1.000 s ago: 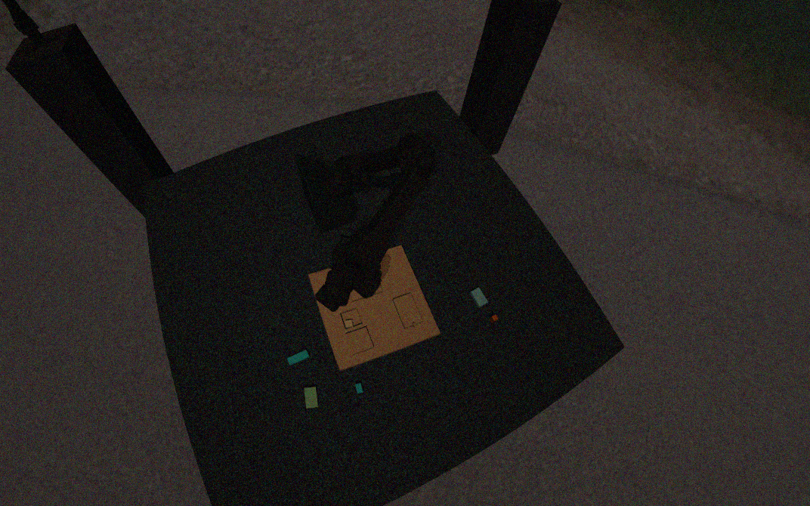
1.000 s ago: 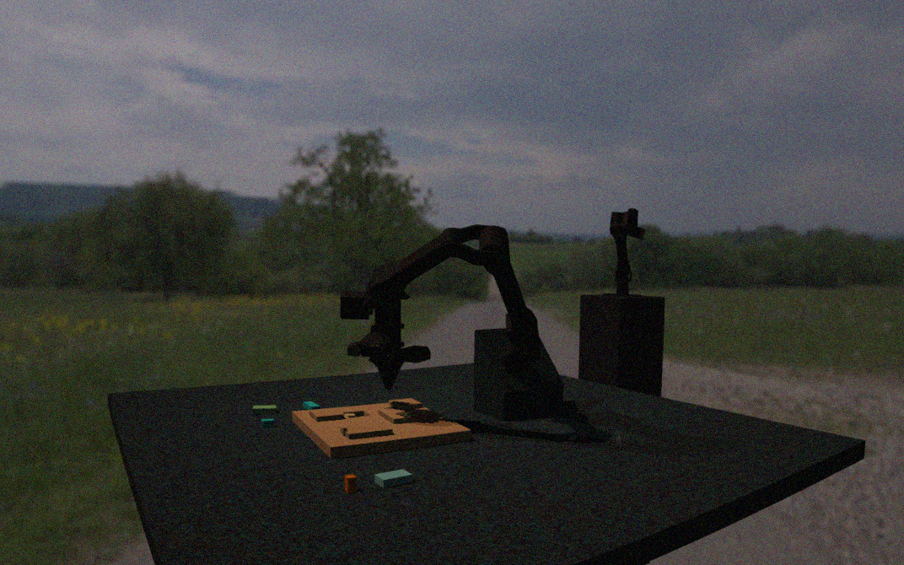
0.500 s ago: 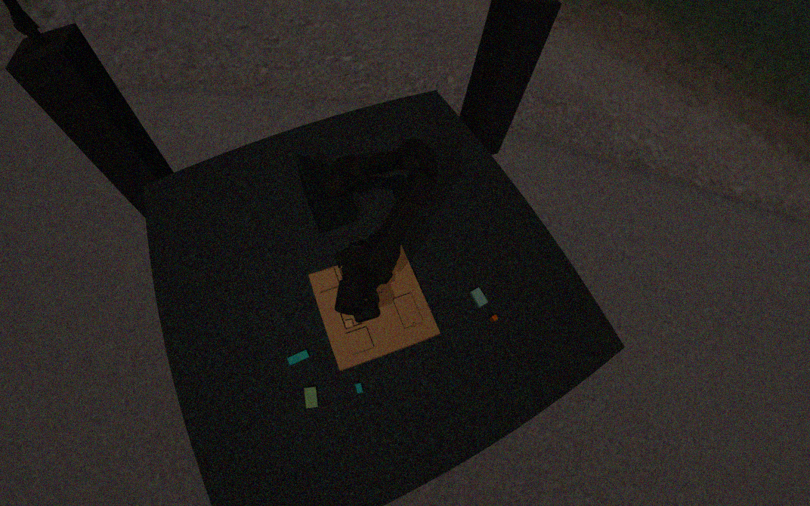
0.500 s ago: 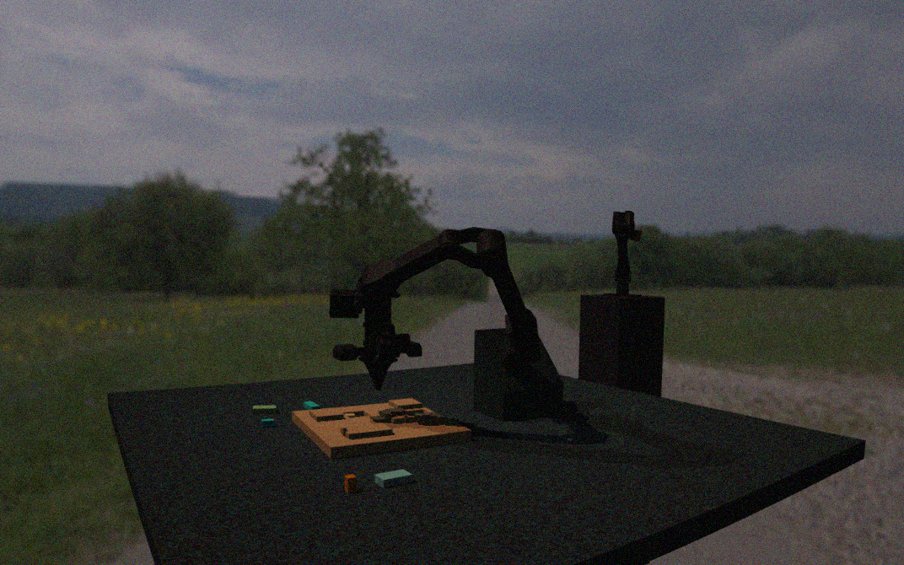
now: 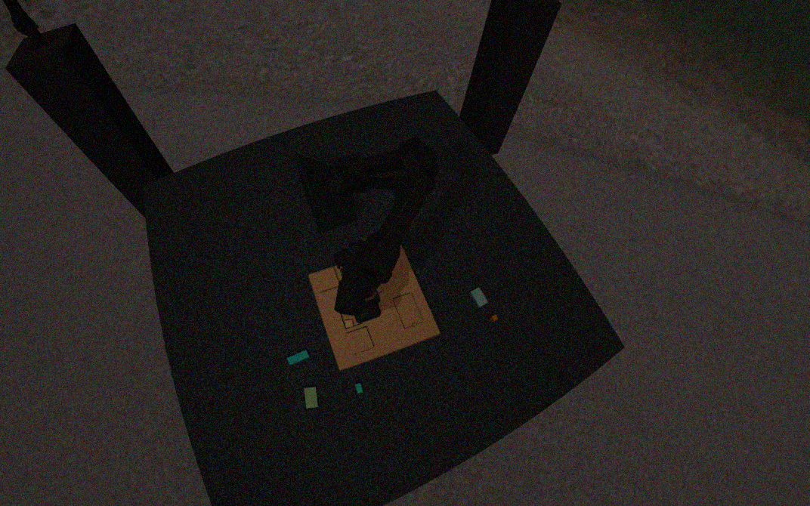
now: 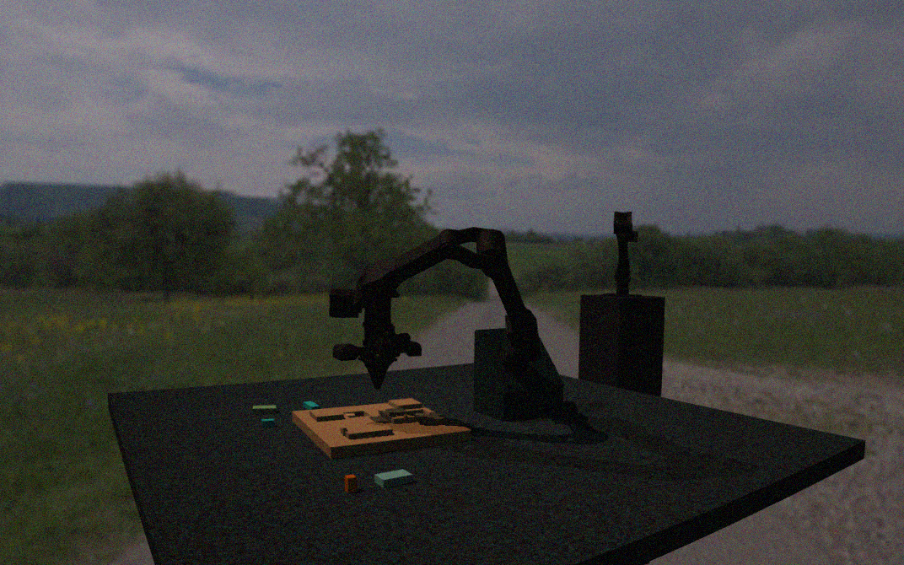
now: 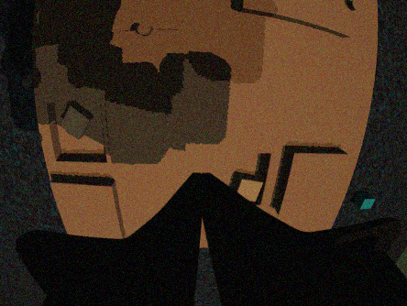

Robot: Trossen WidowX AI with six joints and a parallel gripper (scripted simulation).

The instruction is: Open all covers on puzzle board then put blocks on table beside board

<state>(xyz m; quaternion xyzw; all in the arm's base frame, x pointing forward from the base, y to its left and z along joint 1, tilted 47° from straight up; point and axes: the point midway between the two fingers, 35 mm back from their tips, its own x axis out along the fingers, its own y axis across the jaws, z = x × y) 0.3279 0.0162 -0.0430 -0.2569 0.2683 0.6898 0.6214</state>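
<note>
The tan puzzle board lies 3 cm to the left of my gripper tip and 6 cm below it. Also, from my gripper tip: pale teal block (10 cm ahead, 34 cm to the left, 8 cm below); then green block (21 cm ahead, 20 cm to the right, 8 cm below); then small teal block (23 cm ahead, 7 cm to the right, 7 cm below).
</note>
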